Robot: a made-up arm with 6 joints.
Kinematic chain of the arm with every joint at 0, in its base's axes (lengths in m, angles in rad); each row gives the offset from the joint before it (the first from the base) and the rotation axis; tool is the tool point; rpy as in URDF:
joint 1: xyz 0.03 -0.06 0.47 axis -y
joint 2: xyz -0.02 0 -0.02 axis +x
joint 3: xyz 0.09 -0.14 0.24 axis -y
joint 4: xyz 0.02 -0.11 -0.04 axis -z
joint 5: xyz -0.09 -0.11 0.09 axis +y
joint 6: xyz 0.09 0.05 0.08 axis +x
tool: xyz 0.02 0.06 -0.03 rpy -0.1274 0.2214 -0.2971
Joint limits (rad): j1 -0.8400..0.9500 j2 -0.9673..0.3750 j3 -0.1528..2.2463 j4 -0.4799..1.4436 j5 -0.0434..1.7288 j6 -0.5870..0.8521
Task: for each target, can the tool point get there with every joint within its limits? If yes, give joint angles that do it. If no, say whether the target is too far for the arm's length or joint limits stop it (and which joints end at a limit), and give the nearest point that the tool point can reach.
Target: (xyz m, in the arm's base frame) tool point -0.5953 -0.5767 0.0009
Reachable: no: too far | nearest point -0.1425 -0.3998 0.4836 | short by 0.685 m
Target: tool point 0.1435 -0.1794 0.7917
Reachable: yes | joints -0.1165 -0.4117 2.0464 0.1897 1.0671 0.0407
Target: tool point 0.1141 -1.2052 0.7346
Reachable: no: too far | nearest point 0.0961 -0.4677 0.6779 | short by 0.740 m
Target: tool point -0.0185 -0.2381 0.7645
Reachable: yes | joints 0.5653 -0.2318 0.1333 -0.1209 0.9448 0.2558
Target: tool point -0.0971 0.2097 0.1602
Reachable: no: joint limits stop it (at a limit: joint 1, joint 2, joint 4, joint 6) | nearest point -0.2651 -0.0138 0.5745 | short by 0.500 m
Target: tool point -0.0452 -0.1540 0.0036
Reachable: no: joint limits stop it (at a limit: joint 1, joint 2, joint 3, joint 4, joint 5, joint 6) | nearest point -0.0509 -0.3449 0.4352 | short by 0.472 m
